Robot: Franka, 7 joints.
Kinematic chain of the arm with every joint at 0, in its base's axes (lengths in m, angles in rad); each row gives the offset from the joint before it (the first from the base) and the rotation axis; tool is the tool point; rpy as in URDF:
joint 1: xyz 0 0 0.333 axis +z
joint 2: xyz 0 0 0 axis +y
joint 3: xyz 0 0 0.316 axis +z
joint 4: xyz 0.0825 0 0 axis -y
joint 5: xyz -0.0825 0 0.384 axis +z
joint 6: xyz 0 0 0 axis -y
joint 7: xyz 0.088 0 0 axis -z
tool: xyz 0 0 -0.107 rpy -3.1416 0 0
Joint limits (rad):
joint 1: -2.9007..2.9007
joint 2: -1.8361..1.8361
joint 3: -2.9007..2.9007
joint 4: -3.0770..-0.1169
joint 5: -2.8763..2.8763
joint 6: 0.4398..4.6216
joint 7: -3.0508..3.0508
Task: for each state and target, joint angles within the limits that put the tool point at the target. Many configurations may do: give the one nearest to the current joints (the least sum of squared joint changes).
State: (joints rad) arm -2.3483 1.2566 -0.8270 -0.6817 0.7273 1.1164 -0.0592
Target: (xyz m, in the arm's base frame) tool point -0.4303 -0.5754 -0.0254
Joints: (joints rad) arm -2.0458 1.6630 -0.6342 -0.5173 0.8477 1.6243 -0.0592
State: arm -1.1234 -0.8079 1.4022 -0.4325 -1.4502 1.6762 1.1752
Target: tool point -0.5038 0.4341 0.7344
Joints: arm -0.6730 -1.2032 1.3243 -0.1169 -1.5256 1.3181 1.1752
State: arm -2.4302 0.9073 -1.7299 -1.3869 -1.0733 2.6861 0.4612
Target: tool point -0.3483 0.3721 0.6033
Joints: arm -2.3004 1.0167 -2.0465 -2.1469 -1.0846 2.5103 0.4612
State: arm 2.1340 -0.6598 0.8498 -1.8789 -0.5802 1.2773 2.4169
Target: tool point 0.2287 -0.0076 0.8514
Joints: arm 2.1885 -1.3208 -0.1750 -1.6733 -0.8069 1.0959 2.4169
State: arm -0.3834 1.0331 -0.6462 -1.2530 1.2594 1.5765 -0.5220
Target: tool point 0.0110 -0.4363 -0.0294
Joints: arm -0.7097 1.3006 -0.8375 -1.9184 1.0781 1.4813 -0.5220
